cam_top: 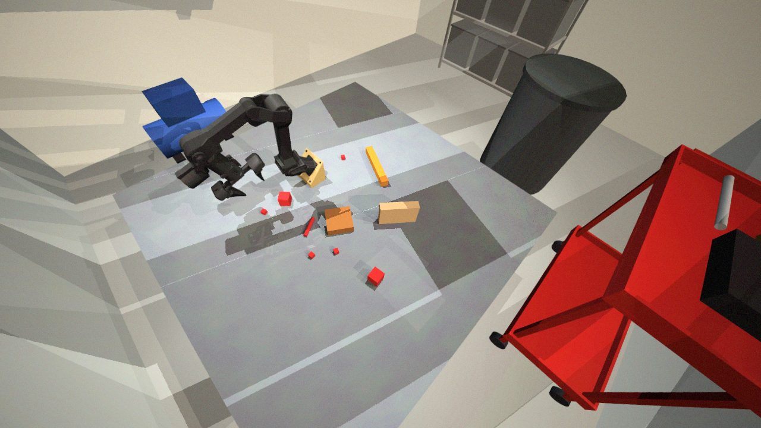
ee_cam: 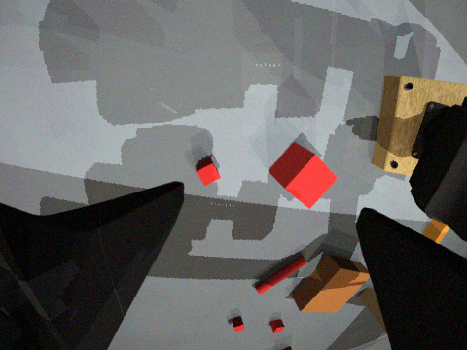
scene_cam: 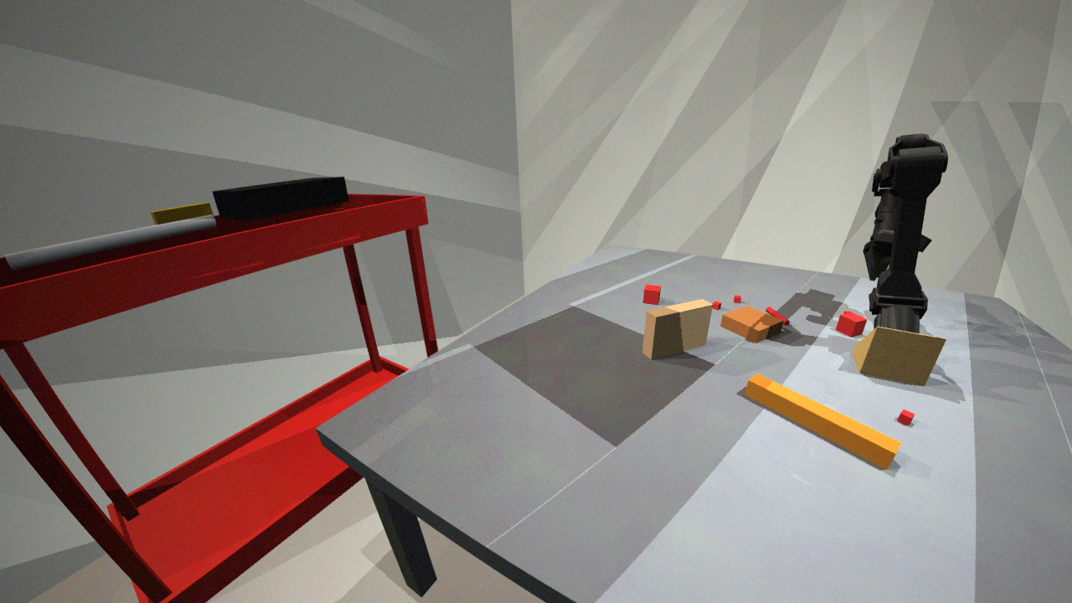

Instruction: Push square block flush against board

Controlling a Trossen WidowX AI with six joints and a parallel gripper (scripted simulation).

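Now: the board 380 mm ahead of my gripper tip, 370 mm to the left of it and 70 mm below it. The rest, counted from my gripper tip: red stick (190 mm ahead, 80 mm to the left, 110 mm below); orange bar (110 mm ahead, 490 mm to the left, 100 mm below); square block (250 mm ahead, 190 mm to the left, 100 mm below).
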